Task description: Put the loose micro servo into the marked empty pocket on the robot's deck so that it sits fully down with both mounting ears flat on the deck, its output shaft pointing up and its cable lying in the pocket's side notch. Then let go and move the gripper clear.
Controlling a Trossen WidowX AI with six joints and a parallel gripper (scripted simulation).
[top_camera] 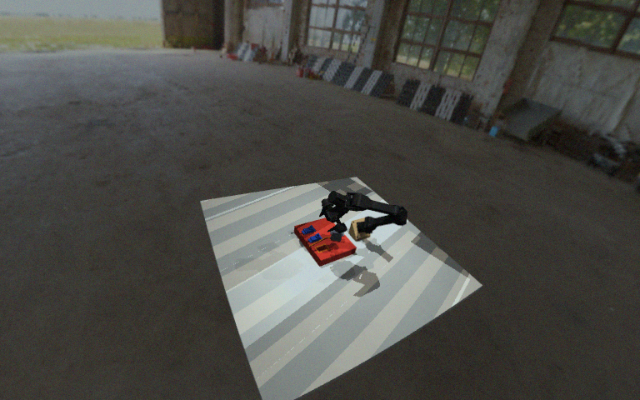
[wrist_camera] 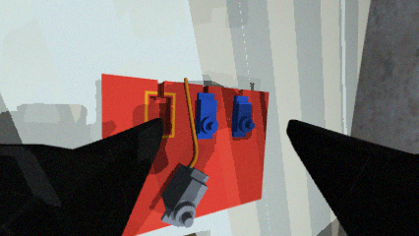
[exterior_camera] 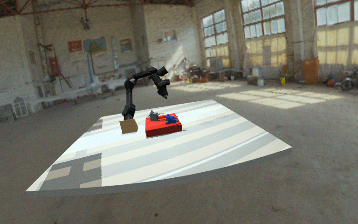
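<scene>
Now: the red deck 180 mm below my gripper tip, 110 mm behind it and 70 mm to the right of it.
</scene>
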